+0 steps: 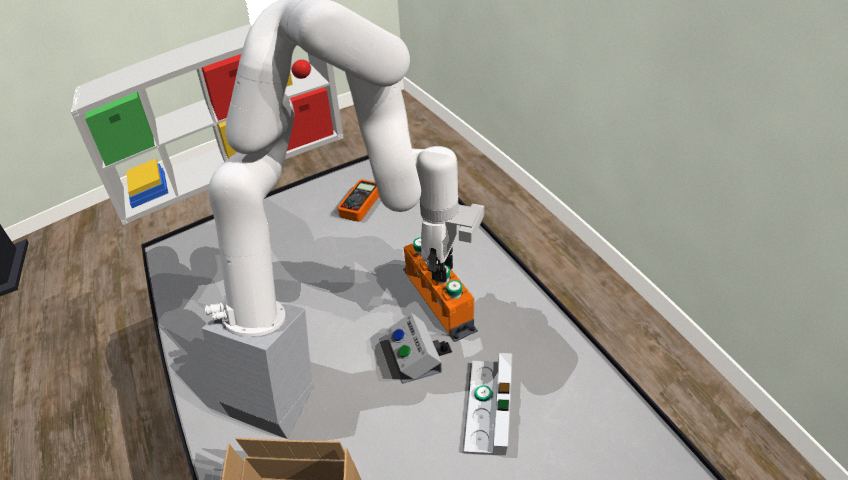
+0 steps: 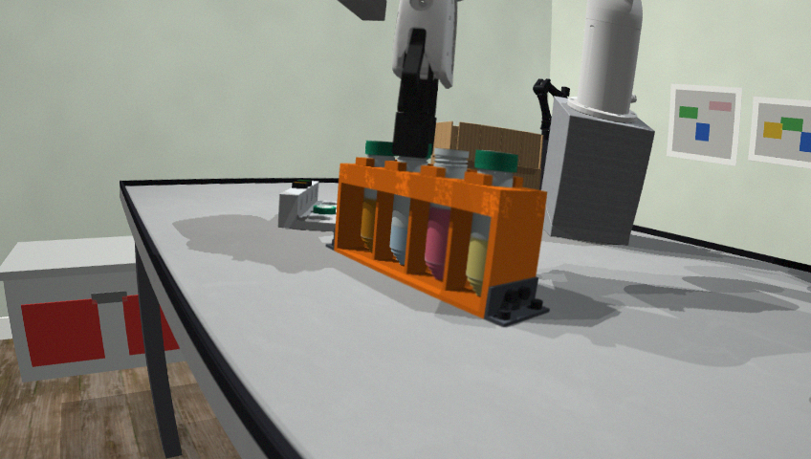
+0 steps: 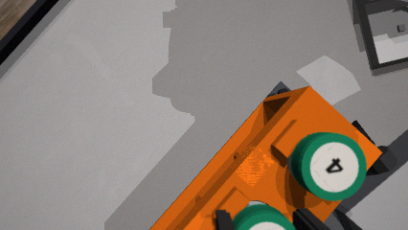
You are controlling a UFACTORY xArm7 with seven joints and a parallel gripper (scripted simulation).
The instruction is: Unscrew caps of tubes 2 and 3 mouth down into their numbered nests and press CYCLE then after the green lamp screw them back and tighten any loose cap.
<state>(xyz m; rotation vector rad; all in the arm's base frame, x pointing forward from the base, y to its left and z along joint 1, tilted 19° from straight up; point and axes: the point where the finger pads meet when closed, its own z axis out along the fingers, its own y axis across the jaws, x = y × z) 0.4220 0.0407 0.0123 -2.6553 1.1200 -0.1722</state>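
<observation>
The cap 3 is 1 cm below my hand. Round my hand: cap 4 (5 cm to the right, 2 cm below); tube 3 threaded neck (1 cm below); cap 1 (10 cm to the left, 2 cm below, 1 cm behind).
</observation>
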